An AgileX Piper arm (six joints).
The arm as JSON. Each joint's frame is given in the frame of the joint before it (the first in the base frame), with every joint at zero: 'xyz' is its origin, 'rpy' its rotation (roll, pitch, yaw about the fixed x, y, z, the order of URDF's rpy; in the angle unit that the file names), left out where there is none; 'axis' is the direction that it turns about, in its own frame. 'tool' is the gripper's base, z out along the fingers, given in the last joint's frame.
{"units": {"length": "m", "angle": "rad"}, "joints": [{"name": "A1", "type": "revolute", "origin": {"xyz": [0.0, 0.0, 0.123]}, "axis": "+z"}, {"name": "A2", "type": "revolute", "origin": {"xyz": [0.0, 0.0, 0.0]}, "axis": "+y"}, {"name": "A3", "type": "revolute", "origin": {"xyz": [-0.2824, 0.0, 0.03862]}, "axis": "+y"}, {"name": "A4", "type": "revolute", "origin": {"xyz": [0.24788, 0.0, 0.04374]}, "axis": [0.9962, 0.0, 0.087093]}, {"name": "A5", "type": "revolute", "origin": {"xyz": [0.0, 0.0, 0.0]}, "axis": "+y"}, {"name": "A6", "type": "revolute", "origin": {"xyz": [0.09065, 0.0, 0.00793]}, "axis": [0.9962, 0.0, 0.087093]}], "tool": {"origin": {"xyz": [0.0, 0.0, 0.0], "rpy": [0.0, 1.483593, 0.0]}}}
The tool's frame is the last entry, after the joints.
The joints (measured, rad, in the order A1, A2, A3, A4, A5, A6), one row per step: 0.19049 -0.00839 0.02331 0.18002 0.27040 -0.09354; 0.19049 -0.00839 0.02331 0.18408 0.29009 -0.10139; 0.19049 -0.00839 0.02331 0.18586 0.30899 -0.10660; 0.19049 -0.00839 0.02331 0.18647 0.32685 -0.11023; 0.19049 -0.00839 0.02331 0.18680 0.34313 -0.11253; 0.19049 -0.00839 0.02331 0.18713 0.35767 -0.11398; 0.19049 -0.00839 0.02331 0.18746 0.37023 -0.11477; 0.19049 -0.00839 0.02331 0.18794 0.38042 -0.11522; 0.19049 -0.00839 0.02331 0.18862 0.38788 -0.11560; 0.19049 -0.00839 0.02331 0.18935 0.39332 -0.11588; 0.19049 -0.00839 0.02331 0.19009 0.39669 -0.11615; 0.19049 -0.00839 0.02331 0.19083 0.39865 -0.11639; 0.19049 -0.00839 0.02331 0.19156 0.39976 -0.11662; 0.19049 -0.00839 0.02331 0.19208 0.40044 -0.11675; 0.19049 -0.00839 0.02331 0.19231 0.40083 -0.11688; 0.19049 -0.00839 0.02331 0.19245 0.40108 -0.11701; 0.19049 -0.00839 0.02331 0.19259 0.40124 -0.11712; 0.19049 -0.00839 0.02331 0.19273 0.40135 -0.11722; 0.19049 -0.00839 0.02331 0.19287 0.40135 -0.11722; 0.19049 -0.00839 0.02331 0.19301 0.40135 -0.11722
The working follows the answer.
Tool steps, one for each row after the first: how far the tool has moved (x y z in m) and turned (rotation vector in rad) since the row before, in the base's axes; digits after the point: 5 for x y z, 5 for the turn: -0.00044 0.00033 -0.00171 -0.00741 0.01789 0.00543; -0.00045 0.00027 -0.00164 -0.00695 0.01729 0.00474; -0.00045 0.00022 -0.00155 -0.00638 0.01643 0.00420; -0.00043 0.00019 -0.00140 -0.00507 0.01517 0.00362; -0.00040 0.00017 -0.00125 -0.00392 0.01370 0.00311; -0.00036 0.00014 -0.00107 -0.00291 0.01195 0.00258; -0.00031 0.00012 -0.00087 -0.00198 0.00978 0.00206; -0.00023 0.00010 -0.00063 -0.00117 0.00721 0.00156; -0.00017 0.00008 -0.00046 -0.00063 0.00530 0.00116; -0.00011 0.00006 -0.00028 -0.00019 0.00331 0.00077; -0.00007 0.00004 -0.00016 0.00011 0.00196 0.00050; -0.00004 0.00004 -0.00009 0.00028 0.00115 0.00034; -0.00003 0.00002 -0.00005 0.00025 0.00072 0.00021; -0.00001 0.00001 -0.00003 0.00003 0.00039 0.00013; -0.00001 0.00001 -0.00002 -0.00003 0.00023 0.00010; -0.00001 0.00001 -0.00001 0.00000 0.00015 0.00008; 0.00000 0.00001 -0.00001 0.00002 0.00011 0.00006; 0.00000 0.00000 0.00000 0.00014 0.00003 0.00001; 0.00000 0.00000 0.00000 0.00014 0.00003 0.00001
Tool pose at each row, in the base's axes (x y z in m, rotation vector in rad; rounded; the steps above come from the unrounded poses): 0.05316 0.01468 0.18177 -0.13248 1.76566 0.23839; 0.05272 0.01502 0.18007 -0.14088 1.78431 0.23764; 0.05227 0.01529 0.17843 -0.14844 1.80230 0.23672; 0.05182 0.01551 0.17688 -0.15521 1.81936 0.23581; 0.05139 0.01570 0.17548 -0.16068 1.83501 0.23551; 0.05099 0.01587 0.17423 -0.16503 1.84904 0.23572; 0.05062 0.01601 0.17315 -0.16836 1.86121 0.23628; 0.05032 0.01613 0.17229 -0.17076 1.87112 0.23707; 0.05008 0.01623 0.17166 -0.17238 1.87837 0.23795; 0.04991 0.01631 0.17120 -0.17342 1.88367 0.23882; 0.04980 0.01637 0.17092 -0.17398 1.88695 0.23959; 0.04973 0.01641 0.17076 -0.17420 1.88886 0.24028; 0.04969 0.01645 0.17067 -0.17422 1.88994 0.24092; 0.04967 0.01647 0.17061 -0.17418 1.89061 0.24140; 0.04965 0.01648 0.17058 -0.17425 1.89098 0.24156; 0.04964 0.01649 0.17056 -0.17434 1.89121 0.24163; 0.04964 0.01650 0.17055 -0.17440 1.89136 0.24170; 0.04963 0.01650 0.17054 -0.17443 1.89146 0.24178; 0.04963 0.01651 0.17054 -0.17434 1.89146 0.24192; 0.04963 0.01651 0.17054 -0.17426 1.89147 0.24206

